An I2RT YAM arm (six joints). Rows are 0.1 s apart.
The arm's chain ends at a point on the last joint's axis. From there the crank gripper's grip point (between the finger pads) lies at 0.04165 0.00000 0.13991 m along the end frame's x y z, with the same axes.
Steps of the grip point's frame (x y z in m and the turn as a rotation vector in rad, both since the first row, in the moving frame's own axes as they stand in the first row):
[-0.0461, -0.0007, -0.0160, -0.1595, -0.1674, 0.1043]
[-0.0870, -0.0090, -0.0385, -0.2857, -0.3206, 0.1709]
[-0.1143, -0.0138, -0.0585, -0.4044, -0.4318, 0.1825]
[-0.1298, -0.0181, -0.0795, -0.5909, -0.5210, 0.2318]
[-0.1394, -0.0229, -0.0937, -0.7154, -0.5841, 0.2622]
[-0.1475, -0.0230, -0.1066, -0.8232, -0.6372, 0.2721]
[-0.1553, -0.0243, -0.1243, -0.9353, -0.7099, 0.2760]
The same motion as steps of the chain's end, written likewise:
[-0.0210, -0.0264, -0.0188, -0.1595, -0.1674, 0.1043]
[-0.0377, -0.0525, -0.0377, -0.2857, -0.3206, 0.1709]
[-0.0482, -0.0721, -0.0502, -0.4044, -0.4318, 0.1825]
[-0.0494, -0.0985, -0.0551, -0.5909, -0.5210, 0.2318]
[-0.0496, -0.1158, -0.0556, -0.7154, -0.5841, 0.2622]
[-0.0513, -0.1254, -0.0553, -0.8232, -0.6372, 0.2721]
[-0.0517, -0.1347, -0.0571, -0.9353, -0.7099, 0.2760]

